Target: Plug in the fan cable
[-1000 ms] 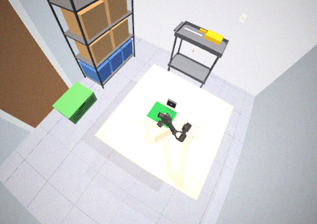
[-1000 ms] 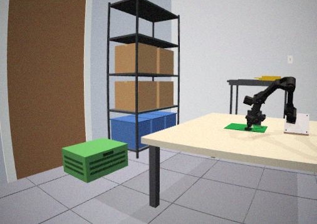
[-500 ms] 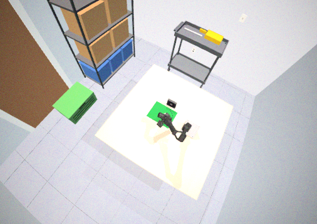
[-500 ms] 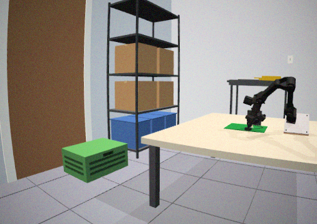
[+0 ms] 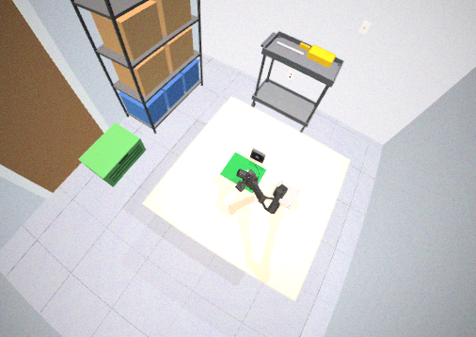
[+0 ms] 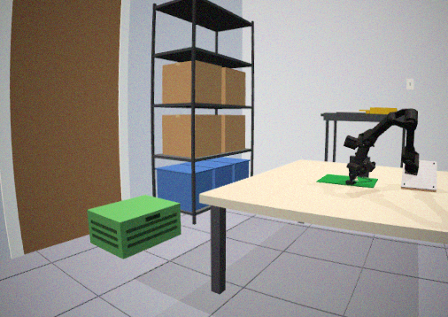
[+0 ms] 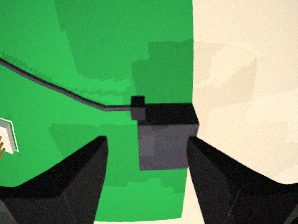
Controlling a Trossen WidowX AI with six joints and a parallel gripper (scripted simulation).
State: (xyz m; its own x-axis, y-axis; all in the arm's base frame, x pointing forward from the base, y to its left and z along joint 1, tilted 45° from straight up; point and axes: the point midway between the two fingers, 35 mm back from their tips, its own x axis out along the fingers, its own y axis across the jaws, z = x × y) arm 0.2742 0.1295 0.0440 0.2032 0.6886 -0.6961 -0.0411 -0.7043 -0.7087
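Now: the dark grey fan plug 10 mm to the left of my gripper tip, 10 mm below it and 10 mm ahead of it. Round my gripper tip: black fan: 250 mm to the right, 40 mm above, 30 mm ahead; then green board: 90 mm to the right, 40 mm below, 40 mm ahead.
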